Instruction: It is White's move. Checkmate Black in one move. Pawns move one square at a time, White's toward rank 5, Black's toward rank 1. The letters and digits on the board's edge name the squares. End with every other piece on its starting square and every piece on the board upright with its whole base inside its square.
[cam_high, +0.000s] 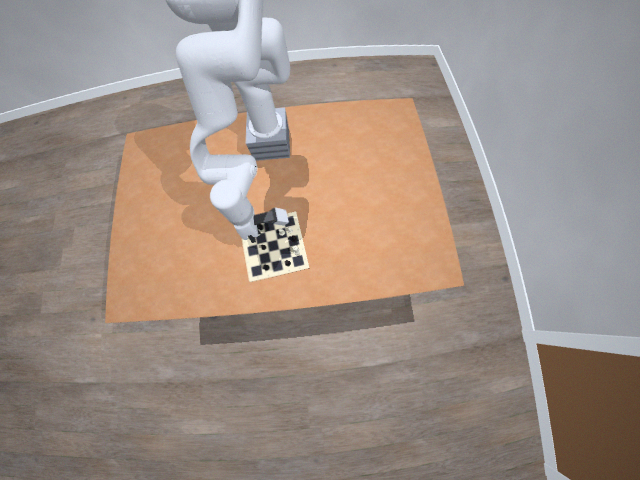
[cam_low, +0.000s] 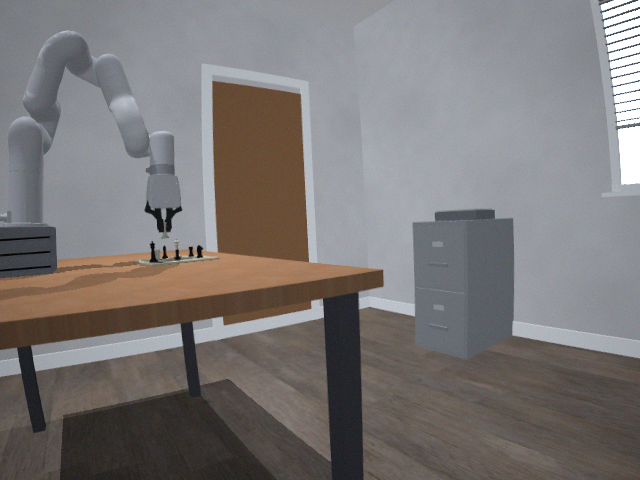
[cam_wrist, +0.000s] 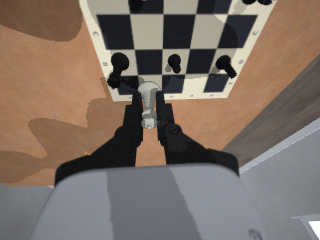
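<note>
Now: the black piece 40 mm behind my hand and 80 mm below it. From my hand the other things lie so: small chessboard 40 mm ahead, 40 mm to the left, 110 mm below; white piece 80 mm ahead, 120 mm to the left, 80 mm below.
</note>
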